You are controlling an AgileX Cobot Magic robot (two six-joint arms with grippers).
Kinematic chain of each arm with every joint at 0, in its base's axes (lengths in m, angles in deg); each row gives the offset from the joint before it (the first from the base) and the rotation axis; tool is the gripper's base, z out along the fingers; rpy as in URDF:
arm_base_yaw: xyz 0 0 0.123 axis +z
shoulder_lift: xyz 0 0 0 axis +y
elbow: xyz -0.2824 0 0.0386 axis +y
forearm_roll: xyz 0.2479 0 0.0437 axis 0.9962 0 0.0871
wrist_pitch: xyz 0 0 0 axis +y
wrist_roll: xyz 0.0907 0 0.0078 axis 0.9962 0 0.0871
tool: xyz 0 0 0 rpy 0 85 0
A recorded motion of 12 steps. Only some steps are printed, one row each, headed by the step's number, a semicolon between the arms.
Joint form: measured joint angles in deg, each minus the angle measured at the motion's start. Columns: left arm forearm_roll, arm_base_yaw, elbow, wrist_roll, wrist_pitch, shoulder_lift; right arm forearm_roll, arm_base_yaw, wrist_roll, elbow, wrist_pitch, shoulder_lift.
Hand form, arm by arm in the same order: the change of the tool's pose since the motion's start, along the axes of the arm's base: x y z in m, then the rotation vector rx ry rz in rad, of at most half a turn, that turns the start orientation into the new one. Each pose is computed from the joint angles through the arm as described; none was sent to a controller.
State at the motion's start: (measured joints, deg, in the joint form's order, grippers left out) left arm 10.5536 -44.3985 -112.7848 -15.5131 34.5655 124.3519; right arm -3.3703 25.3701 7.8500 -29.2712 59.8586 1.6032
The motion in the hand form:
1: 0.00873 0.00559 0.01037 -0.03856 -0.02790 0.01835; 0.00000 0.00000 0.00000 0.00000 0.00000 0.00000
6: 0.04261 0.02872 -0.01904 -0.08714 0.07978 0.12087; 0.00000 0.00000 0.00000 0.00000 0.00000 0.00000
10: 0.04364 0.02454 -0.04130 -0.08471 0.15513 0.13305; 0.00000 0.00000 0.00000 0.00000 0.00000 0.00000
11: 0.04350 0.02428 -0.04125 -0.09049 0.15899 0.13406; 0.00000 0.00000 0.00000 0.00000 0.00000 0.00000
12: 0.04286 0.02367 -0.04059 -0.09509 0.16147 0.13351; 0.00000 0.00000 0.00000 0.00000 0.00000 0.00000
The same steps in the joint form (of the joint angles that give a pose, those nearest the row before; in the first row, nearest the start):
1: -0.47 1.20 -1.54 0.00 -1.11 -0.05; 0.00 0.00 0.00 0.00 0.00 0.00
6: -6.76 6.17 -2.96 -0.05 -0.87 3.96; 0.00 0.00 0.00 0.00 0.00 0.00
10: -9.48 6.14 -2.96 -0.18 0.21 6.24; 0.00 0.00 0.00 0.00 0.00 0.00
11: -9.87 6.15 -2.96 -0.18 0.16 6.23; 0.00 0.00 0.00 0.00 0.00 0.00
12: -10.17 6.09 -2.96 -0.18 0.16 6.16; 0.00 0.00 0.00 0.00 0.00 0.00

